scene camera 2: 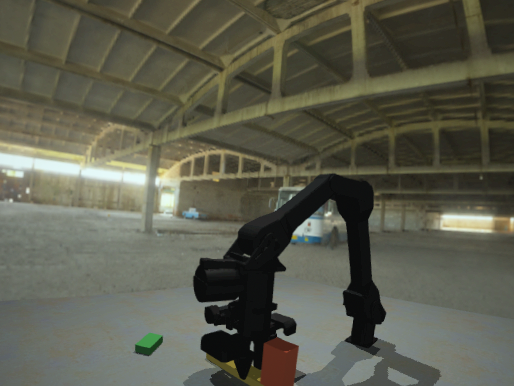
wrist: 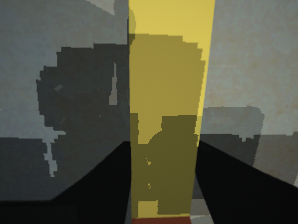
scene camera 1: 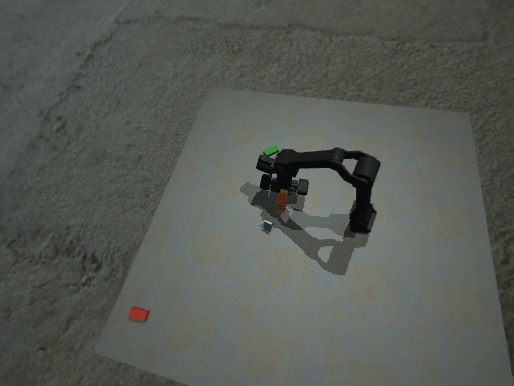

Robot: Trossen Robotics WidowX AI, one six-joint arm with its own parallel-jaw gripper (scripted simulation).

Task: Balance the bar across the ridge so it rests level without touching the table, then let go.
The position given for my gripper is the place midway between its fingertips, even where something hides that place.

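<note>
There's my gripper [wrist: 161,148] here, and I can see a yellow bar [wrist: 168,54] as well.
</note>
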